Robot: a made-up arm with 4 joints.
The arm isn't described. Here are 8 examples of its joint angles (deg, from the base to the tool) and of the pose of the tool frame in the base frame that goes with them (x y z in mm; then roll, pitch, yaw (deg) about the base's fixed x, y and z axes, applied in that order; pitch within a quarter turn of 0, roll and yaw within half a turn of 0).
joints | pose
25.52 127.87 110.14 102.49 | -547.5 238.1 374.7 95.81 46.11 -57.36
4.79 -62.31 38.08 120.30 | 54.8 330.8 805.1 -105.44 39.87 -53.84
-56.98 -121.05 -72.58 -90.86 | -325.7 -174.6 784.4 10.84 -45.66 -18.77
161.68 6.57 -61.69 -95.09 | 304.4 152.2 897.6 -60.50 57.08 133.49
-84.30 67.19 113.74 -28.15 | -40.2 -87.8 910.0 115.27 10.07 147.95
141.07 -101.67 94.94 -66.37 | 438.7 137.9 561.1 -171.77 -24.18 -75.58
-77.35 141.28 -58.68 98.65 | -161.6 -204.7 800.8 105.46 -44.55 -50.20
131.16 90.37 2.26 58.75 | 75.3 -9.2 310.8 173.94 30.15 27.30
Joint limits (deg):
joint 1: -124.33..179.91
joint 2: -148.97..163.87
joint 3: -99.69..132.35
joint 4: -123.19..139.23
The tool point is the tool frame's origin. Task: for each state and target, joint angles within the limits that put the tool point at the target. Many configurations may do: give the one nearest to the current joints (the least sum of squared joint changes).
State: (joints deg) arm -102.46 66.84 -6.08 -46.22
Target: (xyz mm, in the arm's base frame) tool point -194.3 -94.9 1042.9
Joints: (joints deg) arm -114.65 60.50 34.61 -59.79
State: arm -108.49 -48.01 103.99 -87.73
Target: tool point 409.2 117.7 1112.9
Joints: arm -124.33 -51.74 125.64 -102.93
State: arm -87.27 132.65 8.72 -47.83
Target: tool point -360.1 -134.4 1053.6
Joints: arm -104.64 120.00 27.36 -110.81
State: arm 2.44 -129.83 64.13 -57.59
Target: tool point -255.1 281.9 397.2
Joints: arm 2.30 -123.84 20.25 -59.78
